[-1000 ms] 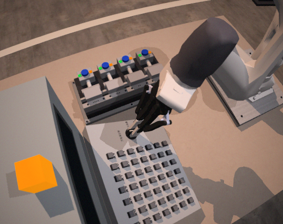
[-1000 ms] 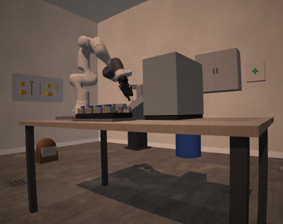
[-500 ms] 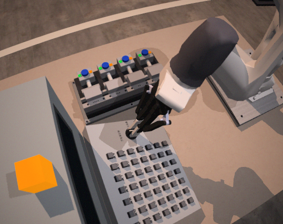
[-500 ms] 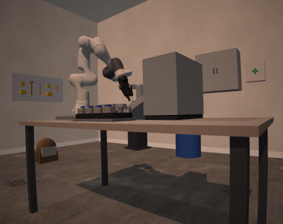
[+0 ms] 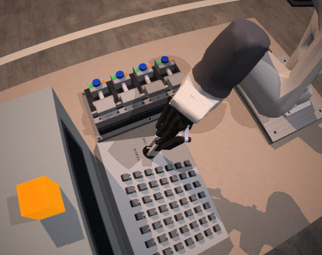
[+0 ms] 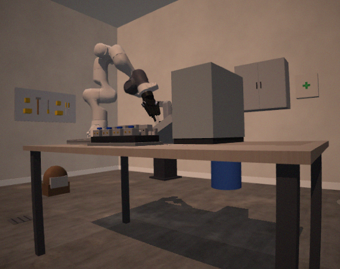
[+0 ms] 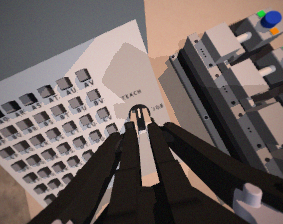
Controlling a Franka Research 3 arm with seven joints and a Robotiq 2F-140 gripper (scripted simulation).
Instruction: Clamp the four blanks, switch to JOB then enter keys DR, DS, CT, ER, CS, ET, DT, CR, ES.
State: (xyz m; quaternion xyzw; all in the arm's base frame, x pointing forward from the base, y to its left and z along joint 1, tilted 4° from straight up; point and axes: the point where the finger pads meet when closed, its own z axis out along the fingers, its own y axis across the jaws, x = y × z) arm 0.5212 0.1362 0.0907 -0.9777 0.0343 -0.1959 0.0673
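My hand is 20 mm short of the key panel, 120 mm to the right of it and 70 mm above it. The rest, counted from my hand: selector: 20 mm ahead, 20 mm below.
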